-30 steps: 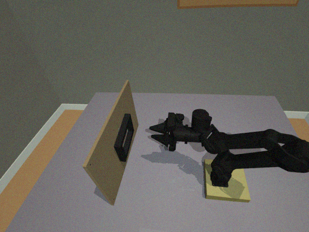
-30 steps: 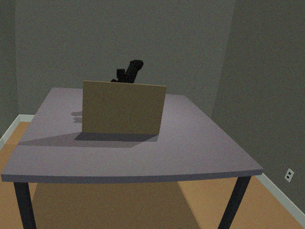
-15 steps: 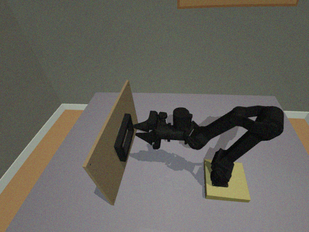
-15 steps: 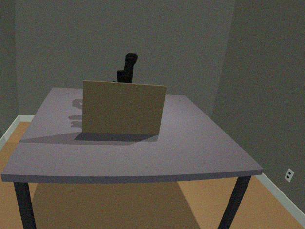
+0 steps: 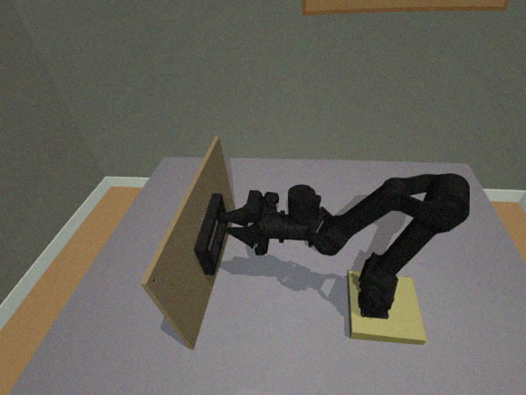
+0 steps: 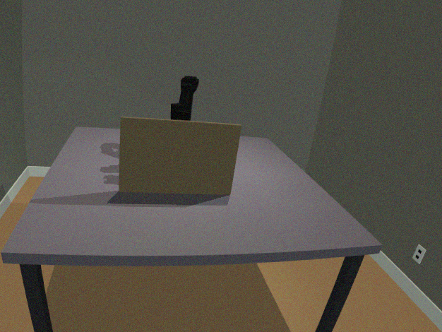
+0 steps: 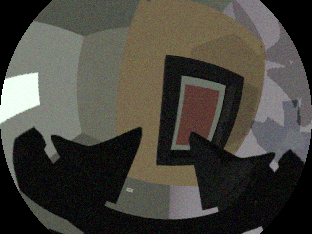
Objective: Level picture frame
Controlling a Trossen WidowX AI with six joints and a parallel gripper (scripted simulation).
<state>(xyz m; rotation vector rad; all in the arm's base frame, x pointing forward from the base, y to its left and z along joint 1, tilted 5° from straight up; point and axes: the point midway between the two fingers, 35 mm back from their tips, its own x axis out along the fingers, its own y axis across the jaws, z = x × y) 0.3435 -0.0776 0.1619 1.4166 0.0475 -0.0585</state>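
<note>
My gripper tip is 50 mm short of the black picture frame, 10 mm to the left of it and 50 mm above it. The rest, counted from my gripper tip: tan wall board (60 mm ahead, 10 mm to the right, 60 mm below).
</note>
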